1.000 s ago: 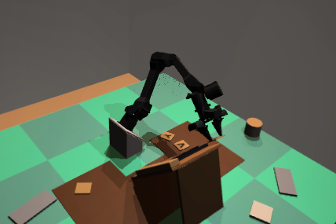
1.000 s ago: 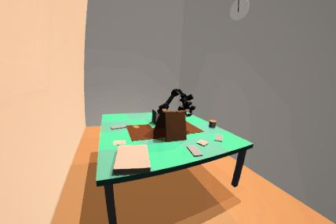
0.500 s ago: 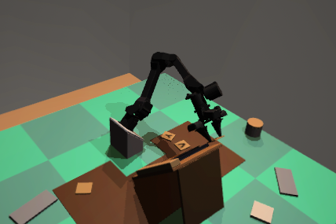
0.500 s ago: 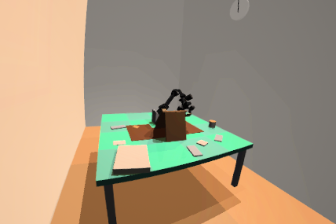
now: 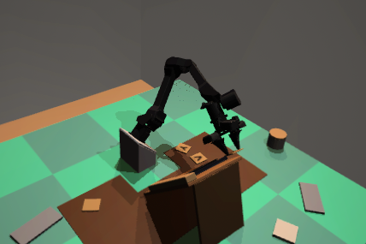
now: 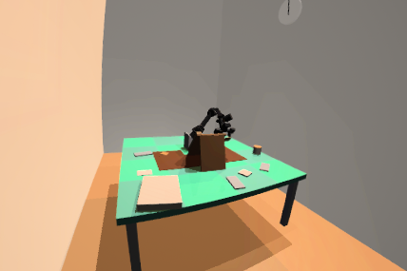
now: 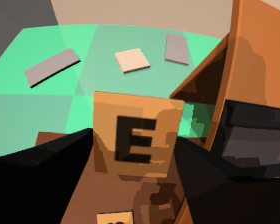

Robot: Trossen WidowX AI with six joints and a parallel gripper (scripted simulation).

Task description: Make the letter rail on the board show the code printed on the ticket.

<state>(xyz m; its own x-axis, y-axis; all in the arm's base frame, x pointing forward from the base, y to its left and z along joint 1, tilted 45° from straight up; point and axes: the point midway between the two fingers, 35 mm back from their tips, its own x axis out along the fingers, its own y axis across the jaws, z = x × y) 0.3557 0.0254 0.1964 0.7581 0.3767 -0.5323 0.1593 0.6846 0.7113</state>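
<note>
Right now my gripper tip is 9 cm past the white ticket, 17 cm to the left of it and 8 cm above it. The rest, counted from my gripper tip: large beige slab (27 cm ahead, 64 cm to the right, 16 cm below); mat (18 cm behind, 17 cm to the right, 18 cm below).
</note>
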